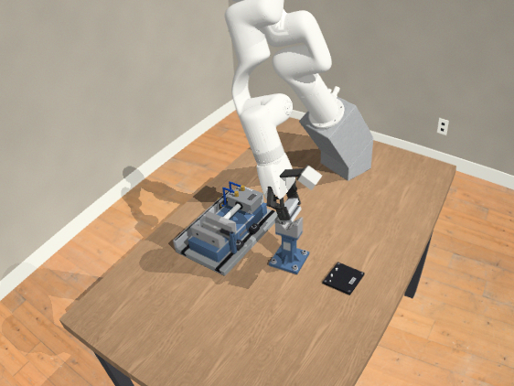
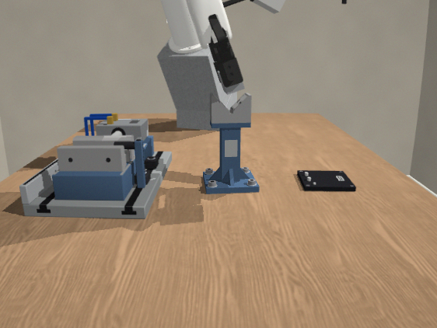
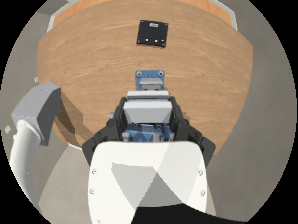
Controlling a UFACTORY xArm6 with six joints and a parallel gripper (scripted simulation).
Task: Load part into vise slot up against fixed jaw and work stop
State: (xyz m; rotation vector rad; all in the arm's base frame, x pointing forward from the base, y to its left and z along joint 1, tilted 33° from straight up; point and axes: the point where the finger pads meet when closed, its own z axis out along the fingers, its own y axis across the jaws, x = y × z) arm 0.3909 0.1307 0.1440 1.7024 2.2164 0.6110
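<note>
The part lies 1 cm to the left of my hand and 1 cm below it. Round my hand: blue work stop post (14 cm to the right, 14 cm below, 8 cm ahead); then black stop rod (16 cm to the right, 11 cm below, 8 cm ahead); then cylinder rod (21 cm to the right, 12 cm below, 1 cm behind).
</note>
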